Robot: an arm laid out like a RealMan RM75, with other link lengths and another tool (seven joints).
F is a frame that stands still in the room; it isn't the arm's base.
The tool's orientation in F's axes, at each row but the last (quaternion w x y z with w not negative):
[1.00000, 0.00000, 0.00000, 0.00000]
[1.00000, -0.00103, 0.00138, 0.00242]
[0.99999, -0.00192, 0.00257, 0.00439]
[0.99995, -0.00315, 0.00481, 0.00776]
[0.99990, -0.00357, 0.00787, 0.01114]
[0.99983, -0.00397, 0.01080, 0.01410]
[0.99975, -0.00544, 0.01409, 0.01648]
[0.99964, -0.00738, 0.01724, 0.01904]
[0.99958, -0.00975, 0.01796, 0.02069]
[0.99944, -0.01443, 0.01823, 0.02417]
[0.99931, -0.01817, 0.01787, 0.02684]
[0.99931, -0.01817, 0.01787, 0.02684]
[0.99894, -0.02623, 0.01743, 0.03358]
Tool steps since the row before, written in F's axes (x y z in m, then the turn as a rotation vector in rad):
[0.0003, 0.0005, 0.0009, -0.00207, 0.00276, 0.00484]
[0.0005, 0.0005, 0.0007, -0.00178, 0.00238, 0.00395]
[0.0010, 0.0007, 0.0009, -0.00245, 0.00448, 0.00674]
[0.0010, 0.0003, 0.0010, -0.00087, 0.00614, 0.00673]
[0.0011, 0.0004, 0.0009, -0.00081, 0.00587, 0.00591]
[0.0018, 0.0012, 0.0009, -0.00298, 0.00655, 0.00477]
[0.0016, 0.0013, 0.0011, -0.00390, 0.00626, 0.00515]
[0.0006, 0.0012, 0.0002, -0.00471, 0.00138, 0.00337]
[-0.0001, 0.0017, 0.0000, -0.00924, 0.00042, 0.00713]
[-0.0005, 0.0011, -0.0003, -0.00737, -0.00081, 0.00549]
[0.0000, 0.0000, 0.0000, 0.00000, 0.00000, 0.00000]
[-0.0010, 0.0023, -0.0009, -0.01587, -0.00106, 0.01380]
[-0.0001, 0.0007, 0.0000, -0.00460, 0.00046, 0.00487]
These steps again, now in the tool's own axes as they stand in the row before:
[0.0003, 0.0005, 0.0009, -0.00207, 0.00276, 0.00484]
[0.0005, 0.0005, 0.0007, -0.00178, 0.00238, 0.00395]
[0.0010, 0.0007, 0.0009, -0.00245, 0.00448, 0.00674]
[0.0010, 0.0003, 0.0010, -0.00084, 0.00611, 0.00676]
[0.0011, 0.0004, 0.0009, -0.00077, 0.00585, 0.00594]
[0.0018, 0.0011, 0.0009, -0.00290, 0.00660, 0.00476]
[0.0016, 0.0012, 0.0012, -0.00384, 0.00633, 0.00511]
[0.0006, 0.0012, 0.0002, -0.00477, 0.00151, 0.00323]
[0.0000, 0.0017, 0.0000, -0.00947, 0.00067, 0.00680]
[-0.0004, 0.0011, -0.0003, -0.00760, -0.00060, 0.00520]
[0.0000, 0.0000, 0.0000, 0.00000, 0.00000, 0.00000]
[-0.0008, 0.0024, -0.0008, -0.01640, -0.00068, 0.01319]
[-0.0001, 0.0007, 0.0000, -0.00473, 0.00052, 0.00473]

